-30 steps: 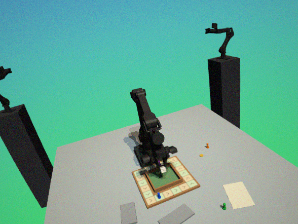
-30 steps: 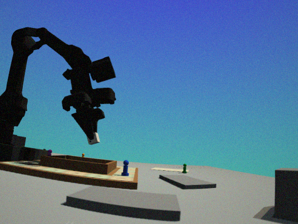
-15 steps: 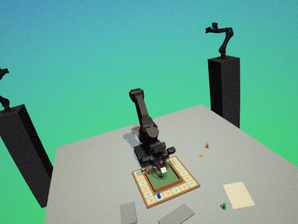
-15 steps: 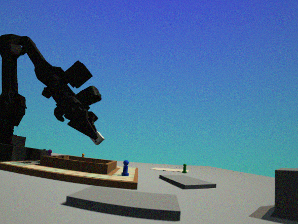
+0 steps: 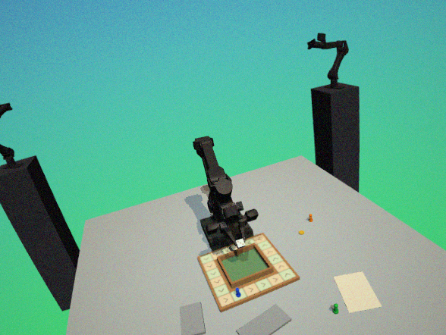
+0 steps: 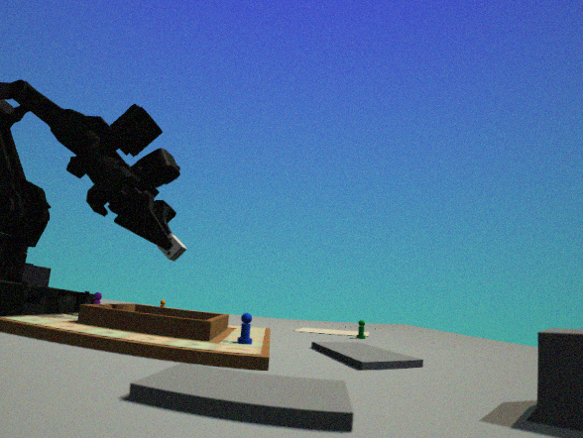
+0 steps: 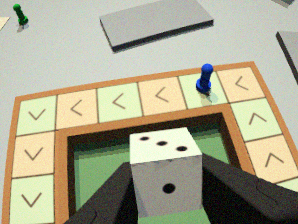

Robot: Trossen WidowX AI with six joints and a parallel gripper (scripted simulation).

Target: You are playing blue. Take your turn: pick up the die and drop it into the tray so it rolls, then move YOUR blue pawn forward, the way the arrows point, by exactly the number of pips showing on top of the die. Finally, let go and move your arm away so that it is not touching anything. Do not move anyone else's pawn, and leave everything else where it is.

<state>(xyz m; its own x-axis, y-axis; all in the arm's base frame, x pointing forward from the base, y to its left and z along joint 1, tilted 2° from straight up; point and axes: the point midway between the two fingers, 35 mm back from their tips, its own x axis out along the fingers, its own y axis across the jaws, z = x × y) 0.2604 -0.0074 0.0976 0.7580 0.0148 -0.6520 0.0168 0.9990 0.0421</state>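
Right now the white die is right at my gripper tip. Also, from my gripper tip: purple pawn (12 cm behind, 2 cm to the left, 9 cm below); green tray (11 cm below); blue pawn (11 cm ahead, 7 cm to the right, 9 cm below).
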